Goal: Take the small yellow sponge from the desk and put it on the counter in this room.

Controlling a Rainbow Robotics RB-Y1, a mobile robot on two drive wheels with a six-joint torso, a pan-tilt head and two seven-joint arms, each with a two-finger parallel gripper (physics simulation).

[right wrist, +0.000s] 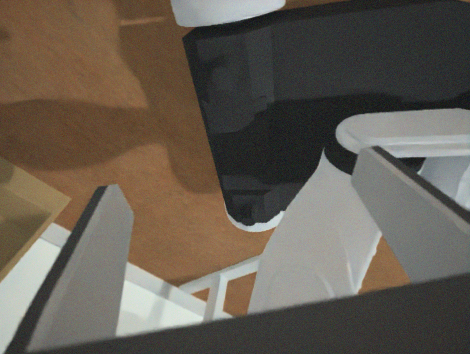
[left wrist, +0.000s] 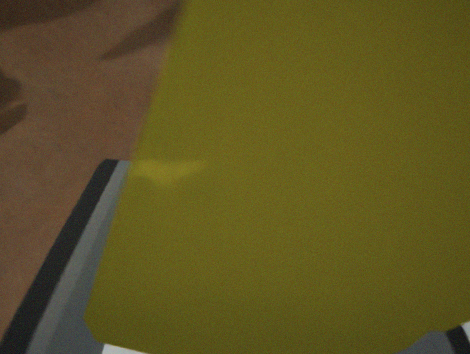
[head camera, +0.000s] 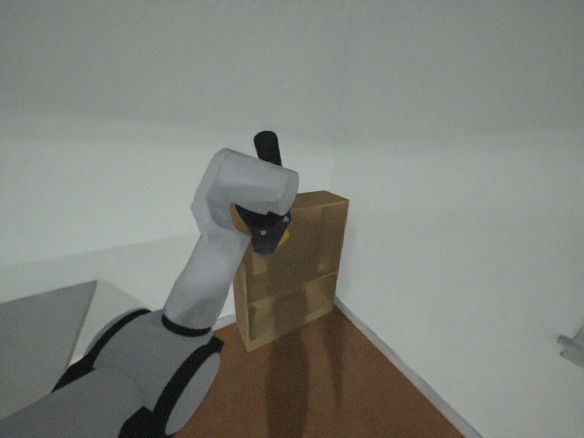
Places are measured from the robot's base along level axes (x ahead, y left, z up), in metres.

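Pixels of known places: left gripper, fingertip midpoint: [head camera: 276, 239]; right gripper, fingertip midpoint: [right wrist: 243, 182].
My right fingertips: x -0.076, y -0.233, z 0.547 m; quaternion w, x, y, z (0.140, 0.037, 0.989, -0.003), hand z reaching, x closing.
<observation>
Behind a point stands the place of what it marks.
The yellow sponge [head camera: 283, 238] {x 0.335, y 0.057, z 1.237 m} [left wrist: 300, 150] is between the fingers of my left gripper [head camera: 270, 246] {x 0.350, y 0.079, z 1.225 m} [left wrist: 246, 193] {x 0.350, y 0.079, z 1.225 m}, which is shut on it and holds it up in the air. The sponge fills most of the left wrist view and hides one finger; in the head view a small yellow part shows beside the black gripper. My right gripper [right wrist: 243, 182] {x -0.076, y -0.233, z 0.547 m} is open and empty above the robot's base and the floor. I cannot tell the desk or the counter for sure in these views.
A wooden shelf unit [head camera: 343, 240] stands on the brown floor [head camera: 360, 395] {x 0.666, y -0.410, z 0.001 m} near the room corner, behind the left gripper. A grey flat-sided piece [head camera: 40, 335] is at the left. The right wrist view shows a wooden edge [right wrist: 37, 200] {x 0.892, y 0.280, z 0.083 m} and white furniture [right wrist: 150, 305] near the robot's base [right wrist: 300, 65] {x -0.122, y -0.158, z 0.169 m}.
</observation>
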